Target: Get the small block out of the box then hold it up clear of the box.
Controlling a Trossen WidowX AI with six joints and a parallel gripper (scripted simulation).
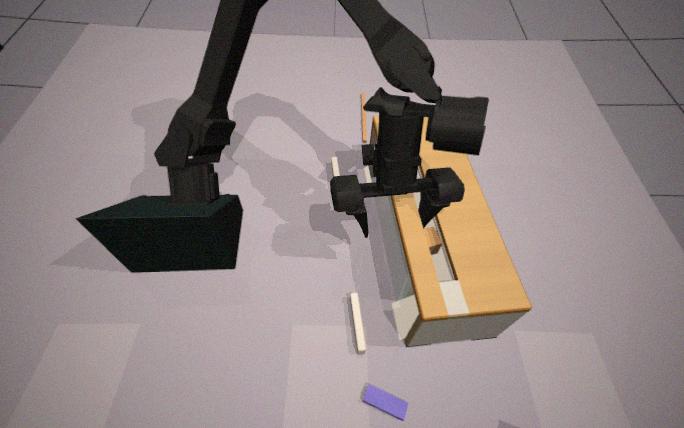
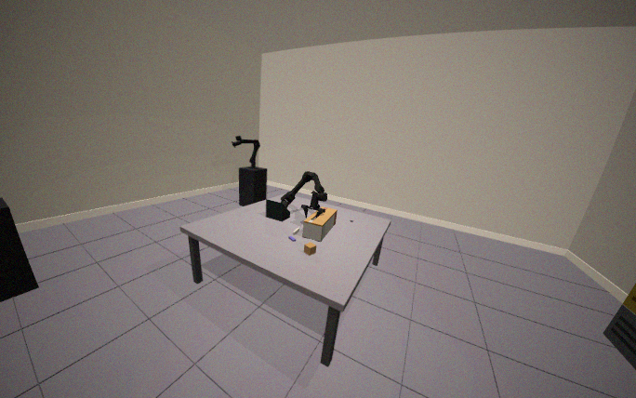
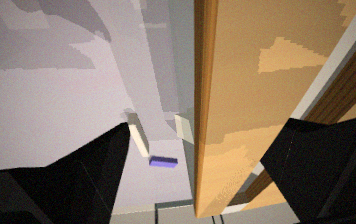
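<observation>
Right now my gripper tip is 50 mm short of the tan block and 20 mm to the left of it. Round my gripper tip: clear-fronted box: 30 mm ahead, 40 mm to the left, 20 mm below; thin orange stick: 10 mm behind, 370 mm to the left, 80 mm below.
</observation>
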